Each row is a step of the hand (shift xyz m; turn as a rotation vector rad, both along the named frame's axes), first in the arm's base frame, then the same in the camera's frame.
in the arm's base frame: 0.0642 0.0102 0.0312 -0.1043 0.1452 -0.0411
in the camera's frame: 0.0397 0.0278 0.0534 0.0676 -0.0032 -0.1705
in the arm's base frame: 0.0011 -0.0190 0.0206 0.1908 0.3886 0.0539
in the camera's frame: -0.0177 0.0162 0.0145 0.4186 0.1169 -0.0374
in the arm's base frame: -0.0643 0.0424 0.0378 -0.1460 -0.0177 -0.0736
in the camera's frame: -0.0053 0.0502 -0.0694 -0.0855 -0.0647 -0.1247
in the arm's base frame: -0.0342 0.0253 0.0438 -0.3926 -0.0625 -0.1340
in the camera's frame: -0.0036 0.0504 -0.0343 -0.2505 -0.1145 -0.3165
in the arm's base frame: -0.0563 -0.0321 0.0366 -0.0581 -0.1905 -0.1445
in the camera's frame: -0.0622 0.0334 -0.0236 -0.1705 -0.1753 0.0275
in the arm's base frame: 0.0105 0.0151 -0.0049 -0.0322 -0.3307 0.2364
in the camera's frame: 0.0189 -0.0025 -0.0001 -0.3209 0.1666 0.1885
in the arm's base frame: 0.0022 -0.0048 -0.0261 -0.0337 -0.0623 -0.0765
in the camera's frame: 0.0006 -0.0266 -0.0001 -0.0601 -0.0848 -0.0083
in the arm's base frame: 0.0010 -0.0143 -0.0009 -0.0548 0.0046 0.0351
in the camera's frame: -0.0111 -0.0038 0.0082 -0.0309 0.0392 -0.0420
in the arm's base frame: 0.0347 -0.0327 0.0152 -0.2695 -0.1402 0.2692
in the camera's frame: -0.0098 0.0057 0.0487 -0.2987 0.2545 -0.1038
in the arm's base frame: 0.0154 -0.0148 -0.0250 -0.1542 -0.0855 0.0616
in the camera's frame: -0.0005 -0.0285 0.0163 -0.1633 0.0543 -0.0725
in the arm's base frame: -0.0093 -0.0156 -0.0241 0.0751 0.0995 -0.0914
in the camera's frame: -0.0149 -0.0260 -0.0036 0.1352 -0.0747 -0.0058
